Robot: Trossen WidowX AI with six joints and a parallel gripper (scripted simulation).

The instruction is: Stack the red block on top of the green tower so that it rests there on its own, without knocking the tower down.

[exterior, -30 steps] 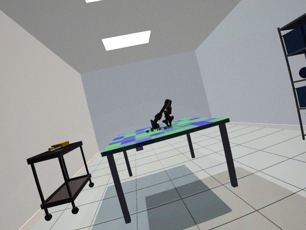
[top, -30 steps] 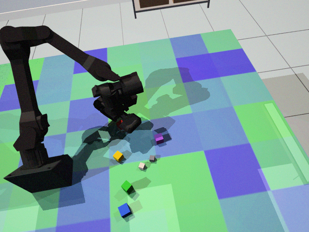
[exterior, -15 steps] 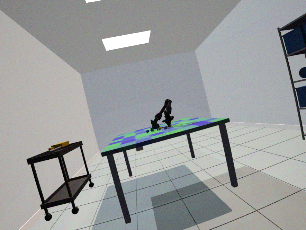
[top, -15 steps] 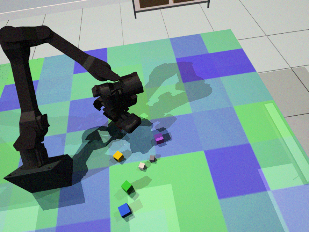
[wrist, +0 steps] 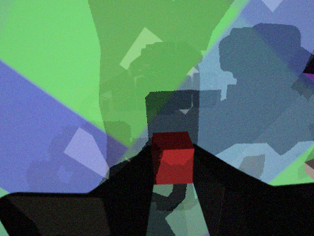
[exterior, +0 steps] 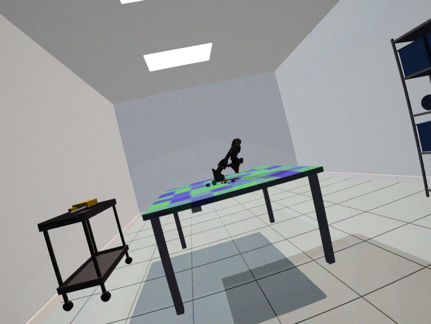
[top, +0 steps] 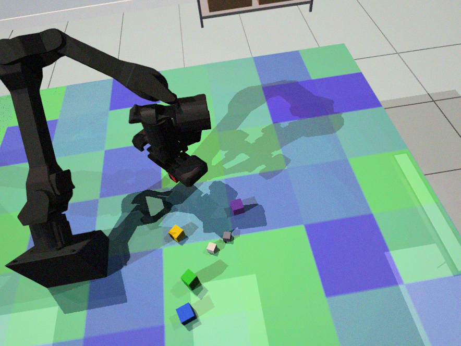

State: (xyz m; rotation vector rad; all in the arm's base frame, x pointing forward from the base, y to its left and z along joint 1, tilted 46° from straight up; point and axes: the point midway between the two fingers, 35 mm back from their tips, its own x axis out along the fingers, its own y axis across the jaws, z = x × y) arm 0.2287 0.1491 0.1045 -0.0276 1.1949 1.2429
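Right now my gripper tip is 30 mm short of the blue block, 300 mm to the left of it and 50 mm above it. Round my gripper tip: purple block 140 mm ahead, 70 mm to the right, 50 mm below; red block 10 mm above; yellow block 130 mm to the right, 50 mm below.
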